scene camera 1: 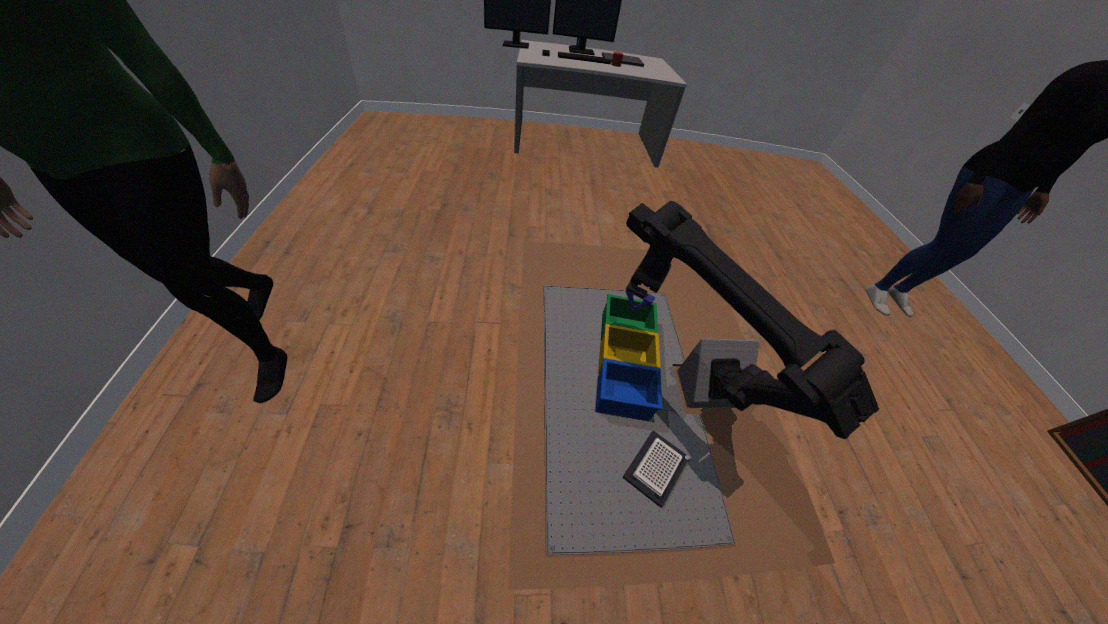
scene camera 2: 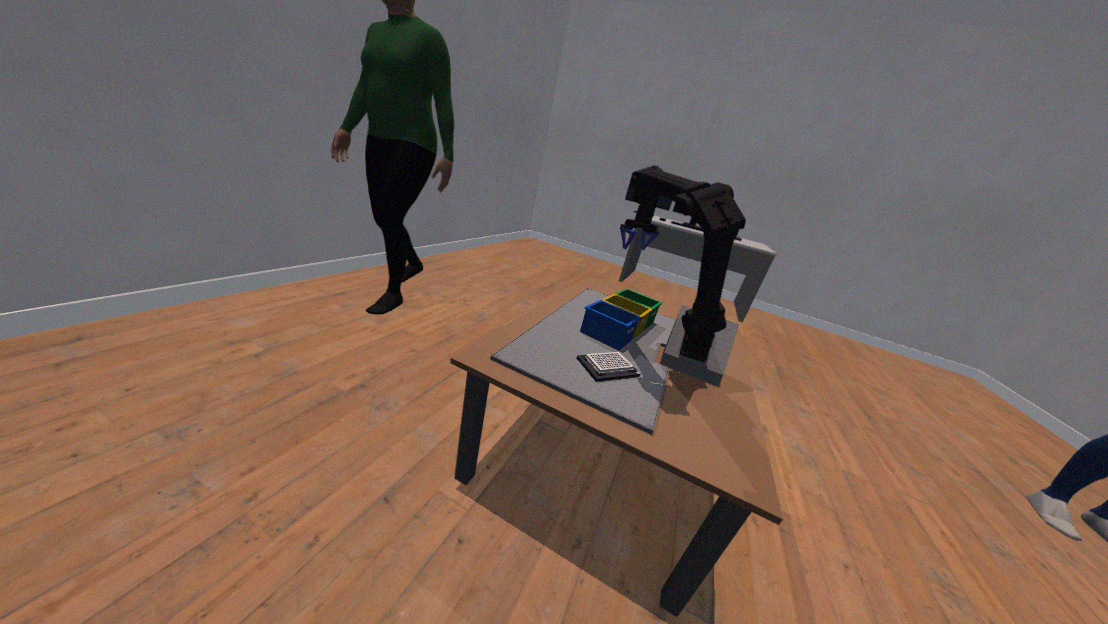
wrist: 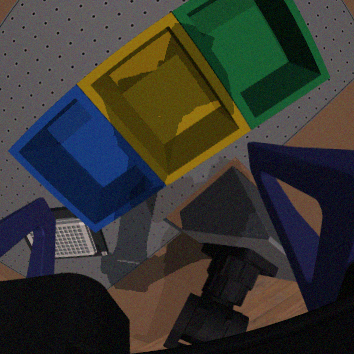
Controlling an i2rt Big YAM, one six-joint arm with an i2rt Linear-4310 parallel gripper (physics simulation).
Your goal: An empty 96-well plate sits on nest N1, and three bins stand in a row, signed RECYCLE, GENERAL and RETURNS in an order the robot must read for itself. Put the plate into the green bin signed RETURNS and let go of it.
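Where they show: gripper, fingertip midpoint: (scene camera 1: pixel 639 297) (scene camera 2: pixel 633 249) (wrist: pixel 142 182); arm's base, link origin: (scene camera 1: pixel 722 378) (scene camera 2: pixel 696 342) (wrist: pixel 239 255).
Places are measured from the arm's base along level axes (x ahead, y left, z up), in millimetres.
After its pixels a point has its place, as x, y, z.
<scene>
The white 96-well plate (scene camera 1: pixel 659 465) {237, 220, -66} (scene camera 2: pixel 609 361) {237, 222, -67} (wrist: pixel 74 239) {215, 196, -65} sits on the dark nest (scene camera 1: pixel 634 482) {310, 256, -79} (scene camera 2: pixel 614 376) {207, 273, -79} (wrist: pixel 103 246) {157, 186, -78}; in the wrist view it is at the lower left, partly behind a finger. The green bin (scene camera 1: pixel 631 313) {212, -289, -53} (scene camera 2: pixel 640 298) {234, -293, -6} (wrist: pixel 250 55) {205, -236, -84} stands at the far end of the row, touching the yellow bin (scene camera 1: pixel 631 347) {233, -161, -76} (scene camera 2: pixel 628 306) {263, -167, -15} (wrist: pixel 165 95) {255, -107, -85}. The blue bin (scene camera 1: pixel 629 389) {268, -13, -84} (scene camera 2: pixel 609 324) {287, 74, -15} (wrist: pixel 95 150) {281, 29, -84} is at the end nearest the plate. The signs cannot be read. My gripper (scene camera 1: pixel 640 300) {307, -118, 219} (scene camera 2: pixel 638 238) {307, -118, 219} (wrist: pixel 142 182) {307, -118, 219} is open and empty, high above the bins.
The bins and nest stand on a grey perforated board (scene camera 1: pixel 573 465) {463, 201, -90} (scene camera 2: pixel 542 348) {444, 261, -89} on the brown table (scene camera 1: pixel 535 573) {572, 437, -103} (scene camera 2: pixel 721 457) {-94, 395, -103}. The arm's grey base mount (scene camera 1: pixel 699 372) {79, -14, 12} (scene camera 2: pixel 721 356) {-86, 15, -13} (wrist: pixel 220 205) {83, -39, -35} stands beside the bins. Two people stand away from the table.
</scene>
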